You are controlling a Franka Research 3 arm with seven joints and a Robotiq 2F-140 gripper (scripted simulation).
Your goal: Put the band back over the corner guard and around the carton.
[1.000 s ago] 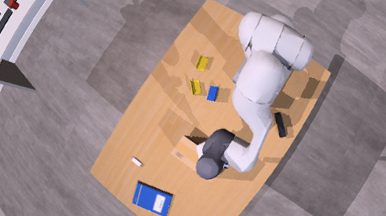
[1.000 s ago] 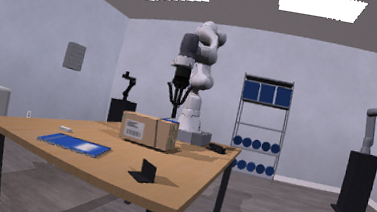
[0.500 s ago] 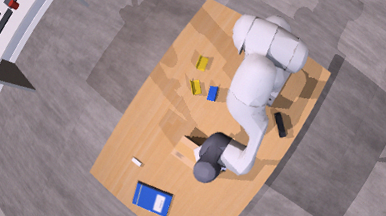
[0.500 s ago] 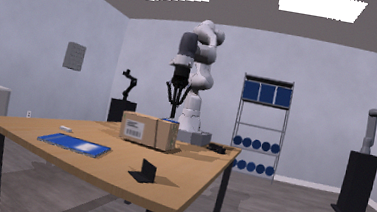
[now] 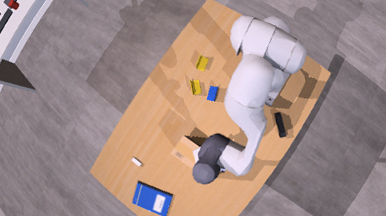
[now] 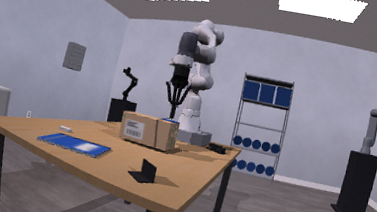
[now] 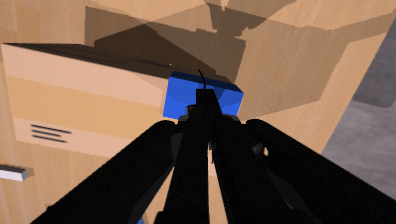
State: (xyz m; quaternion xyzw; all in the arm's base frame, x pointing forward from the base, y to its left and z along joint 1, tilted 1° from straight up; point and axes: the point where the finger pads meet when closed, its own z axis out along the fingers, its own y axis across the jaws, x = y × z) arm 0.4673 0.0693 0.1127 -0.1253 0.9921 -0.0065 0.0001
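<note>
The blue corner guard is 60 mm below my hand. The rest, counted from my hand: white block: 370 mm to the right, 310 mm ahead, 180 mm below; black bracket: 480 mm ahead, 170 mm below, 160 mm to the left; brown carton: 110 mm below, 80 mm to the right, 50 mm ahead.
</note>
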